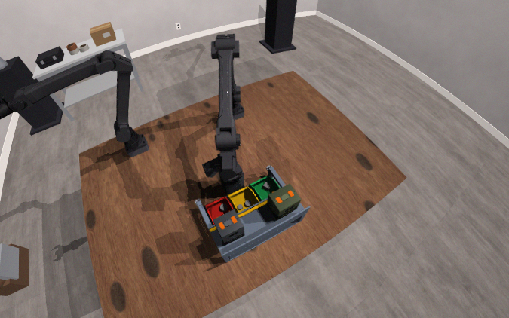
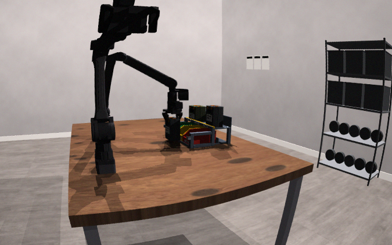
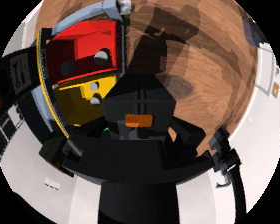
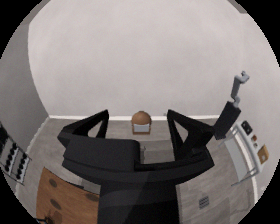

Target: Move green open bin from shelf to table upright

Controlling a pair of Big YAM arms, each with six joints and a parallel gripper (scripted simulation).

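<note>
My left gripper is now 30 mm above the black box. The rest, counted from my left hand: grey shelf (160 mm ahead, 40 mm below, 10 mm to the left); yellow bin (130 mm ahead, 60 mm below, 10 mm to the left); green open bin (120 mm to the left, 120 mm ahead, 60 mm below).
</note>
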